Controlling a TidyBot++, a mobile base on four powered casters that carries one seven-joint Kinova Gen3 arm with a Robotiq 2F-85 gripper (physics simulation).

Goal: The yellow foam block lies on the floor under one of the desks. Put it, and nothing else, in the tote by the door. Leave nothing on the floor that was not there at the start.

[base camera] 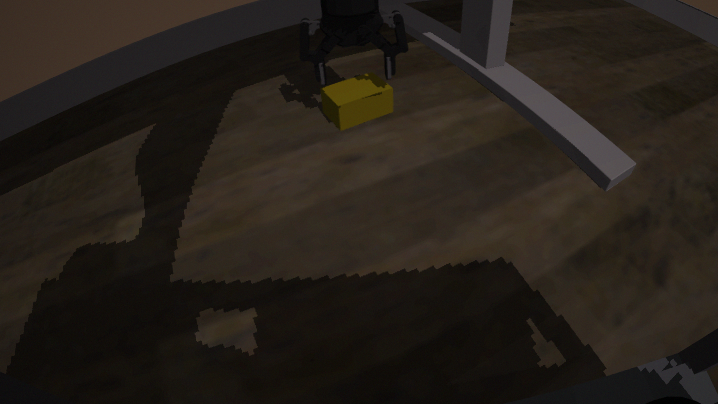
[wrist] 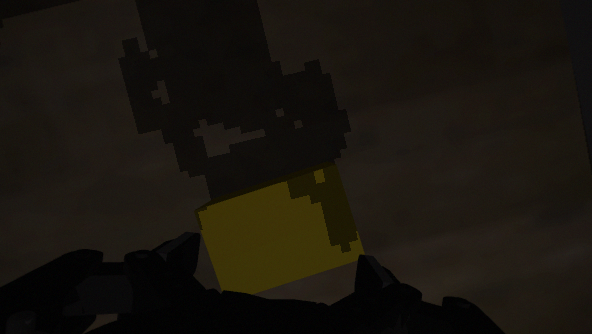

Labels:
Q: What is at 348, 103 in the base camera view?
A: A yellow foam block.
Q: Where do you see a yellow foam block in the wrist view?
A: At 300, 224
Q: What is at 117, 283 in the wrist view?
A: The gripper.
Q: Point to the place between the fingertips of the gripper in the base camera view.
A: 356, 79

